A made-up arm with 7 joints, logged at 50 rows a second.
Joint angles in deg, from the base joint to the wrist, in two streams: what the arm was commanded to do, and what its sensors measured. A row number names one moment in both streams.
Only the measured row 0 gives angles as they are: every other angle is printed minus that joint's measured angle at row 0.
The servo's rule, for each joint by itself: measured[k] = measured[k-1] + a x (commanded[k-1-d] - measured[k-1]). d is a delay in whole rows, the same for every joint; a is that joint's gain. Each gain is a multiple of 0.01, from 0.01 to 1. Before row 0 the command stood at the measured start. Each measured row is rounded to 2 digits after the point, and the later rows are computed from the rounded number. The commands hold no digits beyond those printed.
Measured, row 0:
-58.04 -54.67 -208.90 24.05 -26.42 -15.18 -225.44
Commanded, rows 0 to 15:
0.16 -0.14 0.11 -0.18 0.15 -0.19 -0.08
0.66 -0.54 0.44 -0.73 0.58 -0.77 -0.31
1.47 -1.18 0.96 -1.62 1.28 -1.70 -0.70
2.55 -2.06 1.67 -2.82 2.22 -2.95 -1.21
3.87 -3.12 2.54 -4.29 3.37 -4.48 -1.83
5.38 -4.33 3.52 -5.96 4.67 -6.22 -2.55
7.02 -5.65 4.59 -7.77 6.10 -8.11 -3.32
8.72 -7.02 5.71 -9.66 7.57 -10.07 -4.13
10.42 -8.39 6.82 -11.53 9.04 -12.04 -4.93
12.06 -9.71 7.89 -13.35 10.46 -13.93 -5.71
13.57 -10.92 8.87 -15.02 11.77 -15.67 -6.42
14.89 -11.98 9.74 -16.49 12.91 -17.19 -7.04
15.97 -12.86 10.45 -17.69 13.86 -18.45 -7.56
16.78 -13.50 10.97 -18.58 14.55 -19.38 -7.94
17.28 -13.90 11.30 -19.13 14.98 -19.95 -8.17
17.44 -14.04 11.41 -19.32 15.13 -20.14 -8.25
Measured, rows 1 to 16:
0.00 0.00 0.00 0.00 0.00 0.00 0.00
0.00 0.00 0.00 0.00 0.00 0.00 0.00
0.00 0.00 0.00 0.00 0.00 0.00 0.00
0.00 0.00 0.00 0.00 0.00 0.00 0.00
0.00 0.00 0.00 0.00 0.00 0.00 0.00
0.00 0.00 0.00 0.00 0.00 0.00 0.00
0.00 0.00 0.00 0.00 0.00 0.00 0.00
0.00 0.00 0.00 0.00 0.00 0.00 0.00
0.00 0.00 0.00 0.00 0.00 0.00 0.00
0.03 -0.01 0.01 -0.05 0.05 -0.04 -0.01
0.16 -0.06 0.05 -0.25 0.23 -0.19 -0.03
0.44 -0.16 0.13 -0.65 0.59 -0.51 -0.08
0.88 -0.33 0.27 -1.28 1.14 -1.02 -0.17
1.51 -0.58 0.47 -2.15 1.90 -1.75 -0.30
2.32 -0.92 0.74 -3.25 2.84 -2.69 -0.48
3.31 -1.35 1.09 -4.56 3.95 -3.83 -0.71
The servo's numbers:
d 9
a 0.21 0.09 0.09 0.29 0.34 0.21 0.08

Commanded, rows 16 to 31:
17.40 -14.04 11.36 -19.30 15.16 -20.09 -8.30
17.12 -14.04 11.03 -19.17 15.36 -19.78 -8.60
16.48 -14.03 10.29 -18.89 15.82 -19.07 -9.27
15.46 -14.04 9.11 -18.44 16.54 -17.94 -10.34
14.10 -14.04 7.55 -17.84 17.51 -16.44 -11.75
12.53 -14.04 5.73 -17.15 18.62 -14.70 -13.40
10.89 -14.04 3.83 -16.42 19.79 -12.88 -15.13
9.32 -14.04 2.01 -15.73 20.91 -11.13 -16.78
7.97 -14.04 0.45 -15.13 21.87 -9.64 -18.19
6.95 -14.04 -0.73 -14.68 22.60 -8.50 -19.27
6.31 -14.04 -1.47 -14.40 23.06 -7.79 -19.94
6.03 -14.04 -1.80 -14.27 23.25 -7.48 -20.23
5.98 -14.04 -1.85 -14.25 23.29 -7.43 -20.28
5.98 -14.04 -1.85 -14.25 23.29 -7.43 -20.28
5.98 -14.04 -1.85 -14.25 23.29 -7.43 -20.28
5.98 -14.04 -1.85 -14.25 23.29 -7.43 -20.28
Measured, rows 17 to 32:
4.45 -1.86 1.51 -6.04 5.18 -5.14 -0.98
5.70 -2.45 1.99 -7.63 6.49 -6.59 -1.30
7.04 -3.10 2.52 -9.29 7.84 -8.13 -1.65
8.41 -3.80 3.09 -10.95 9.18 -9.71 -2.03
9.77 -4.54 3.69 -12.56 10.45 -11.28 -2.43
11.07 -5.29 4.30 -14.05 11.61 -12.79 -2.84
12.27 -6.03 4.90 -15.36 12.61 -14.17 -3.25
13.32 -6.74 5.48 -16.45 13.42 -15.38 -3.64
14.19 -7.40 6.01 -17.28 14.00 -16.38 -4.01
14.86 -8.00 6.49 -17.87 14.39 -17.16 -4.35
15.33 -8.54 6.90 -18.25 14.72 -17.71 -4.69
15.57 -9.03 7.21 -18.44 15.09 -18.00 -5.06
15.55 -9.48 7.38 -18.44 15.58 -17.99 -5.48
15.25 -9.89 7.40 -18.27 16.24 -17.66 -5.98
14.68 -10.26 7.25 -17.95 17.05 -17.04 -6.57
13.88 -10.60 6.94 -17.51 17.98 -16.17 -7.25

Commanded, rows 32 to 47:
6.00 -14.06 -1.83 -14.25 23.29 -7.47 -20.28
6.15 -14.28 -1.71 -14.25 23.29 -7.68 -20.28
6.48 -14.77 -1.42 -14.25 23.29 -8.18 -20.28
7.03 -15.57 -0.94 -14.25 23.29 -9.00 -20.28
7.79 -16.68 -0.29 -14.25 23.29 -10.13 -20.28
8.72 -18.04 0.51 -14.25 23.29 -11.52 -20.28
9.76 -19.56 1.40 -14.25 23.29 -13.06 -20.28
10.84 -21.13 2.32 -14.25 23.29 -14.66 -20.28
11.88 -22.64 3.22 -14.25 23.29 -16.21 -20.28
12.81 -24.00 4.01 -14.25 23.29 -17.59 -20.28
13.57 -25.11 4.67 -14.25 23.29 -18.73 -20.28
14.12 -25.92 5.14 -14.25 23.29 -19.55 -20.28
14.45 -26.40 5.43 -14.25 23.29 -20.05 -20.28
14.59 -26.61 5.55 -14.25 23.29 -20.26 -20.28
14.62 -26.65 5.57 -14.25 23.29 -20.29 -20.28
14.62 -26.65 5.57 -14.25 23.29 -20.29 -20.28
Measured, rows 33 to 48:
12.92 -10.91 6.50 -16.99 18.98 -15.11 -8.01
11.88 -11.19 5.96 -16.45 19.96 -13.96 -8.82
10.84 -11.45 5.36 -15.94 20.86 -12.81 -9.66
9.89 -11.68 4.75 -15.49 21.61 -11.76 -10.48
9.08 -11.89 4.16 -15.14 22.17 -10.86 -11.26
8.43 -12.08 3.62 -14.88 22.55 -10.14 -11.98
7.92 -12.26 3.13 -14.70 22.80 -9.57 -12.64
7.51 -12.42 2.68 -14.57 22.97 -9.12 -13.25
7.19 -12.57 2.27 -14.48 23.08 -8.77 -13.81
6.94 -12.70 1.90 -14.41 23.15 -8.50 -14.33
6.77 -12.84 1.58 -14.36 23.20 -8.33 -14.81
6.71 -13.01 1.31 -14.33 23.23 -8.30 -15.25
6.78 -13.24 1.11 -14.31 23.25 -8.45 -15.65
6.99 -13.55 0.98 -14.29 23.26 -8.80 -16.02
7.35 -13.95 0.94 -14.28 23.27 -9.37 -16.36
7.86 -14.45 0.98 -14.27 23.28 -10.14 -16.67

